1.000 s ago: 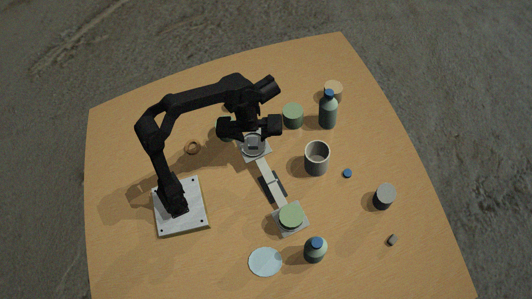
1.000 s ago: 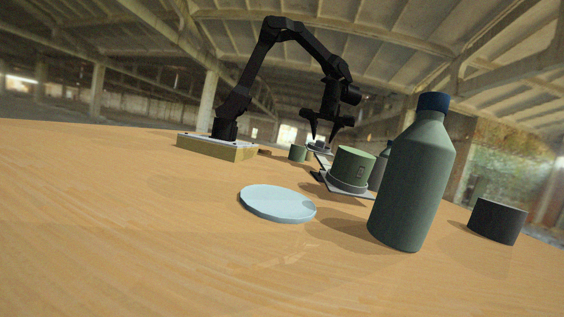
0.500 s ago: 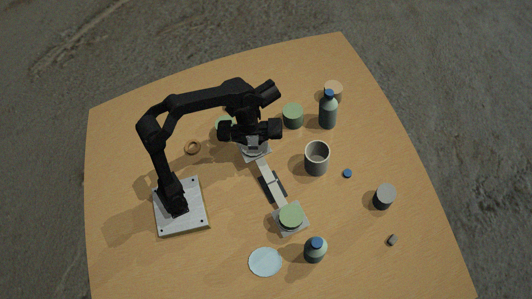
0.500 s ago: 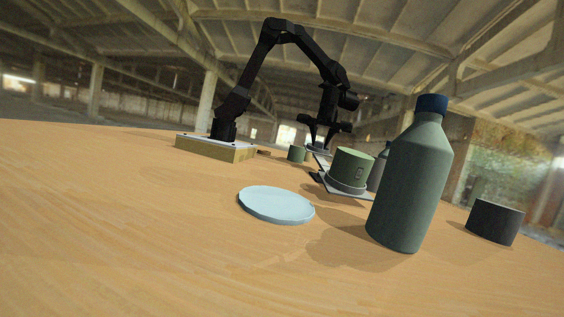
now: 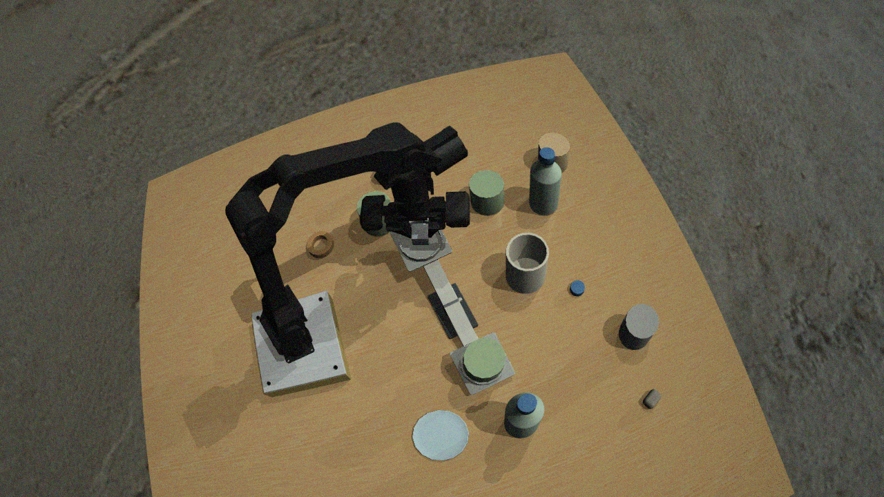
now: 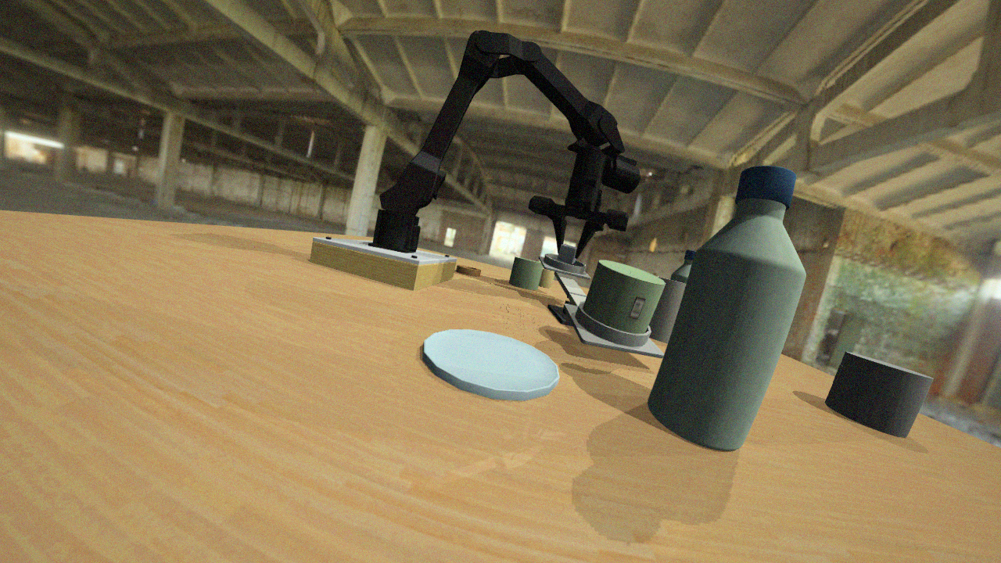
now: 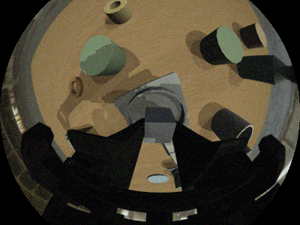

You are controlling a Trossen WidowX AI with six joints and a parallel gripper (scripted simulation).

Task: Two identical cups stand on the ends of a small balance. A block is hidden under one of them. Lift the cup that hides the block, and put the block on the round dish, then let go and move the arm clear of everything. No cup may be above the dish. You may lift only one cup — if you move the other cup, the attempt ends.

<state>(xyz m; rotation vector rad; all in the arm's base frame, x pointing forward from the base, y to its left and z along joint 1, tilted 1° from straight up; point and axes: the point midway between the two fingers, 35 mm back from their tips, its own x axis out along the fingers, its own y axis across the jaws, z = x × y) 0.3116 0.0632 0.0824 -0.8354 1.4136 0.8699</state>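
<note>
Now: gripper tip 34 cm to the left of the pale blue round dish, 14 cm past it and 9 cm above it. The rest, counted from my gripper tip: blue cap: 23 cm ahead, 20 cm to the right, 9 cm below; then grey cylinder: 34 cm to the right, 27 cm ahead, 6 cm below.
</note>
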